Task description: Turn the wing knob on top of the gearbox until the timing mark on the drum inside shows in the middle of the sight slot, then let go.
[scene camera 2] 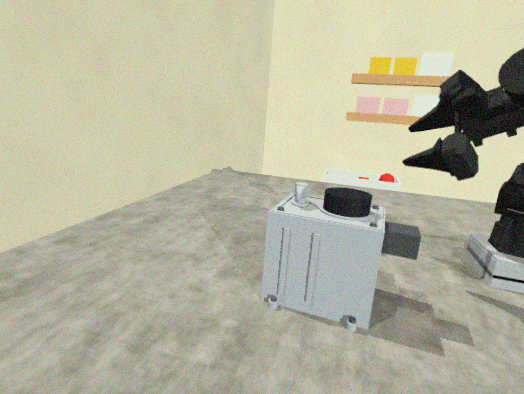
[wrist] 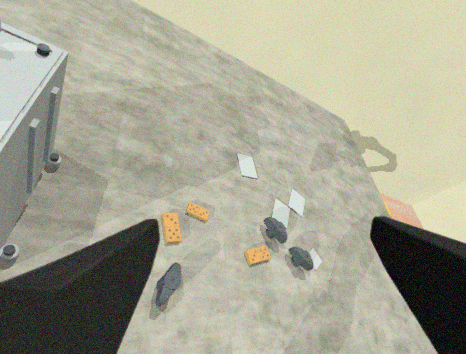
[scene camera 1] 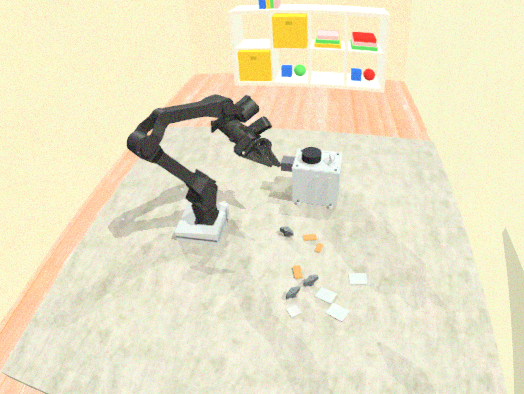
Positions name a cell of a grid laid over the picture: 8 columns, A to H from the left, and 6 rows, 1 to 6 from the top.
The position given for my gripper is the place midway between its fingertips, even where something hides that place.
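Scene:
You'd find my gripper in the wrist view (E4), and it's there in scene camera 1 (E3) and scene camera 2 (G3) as well.

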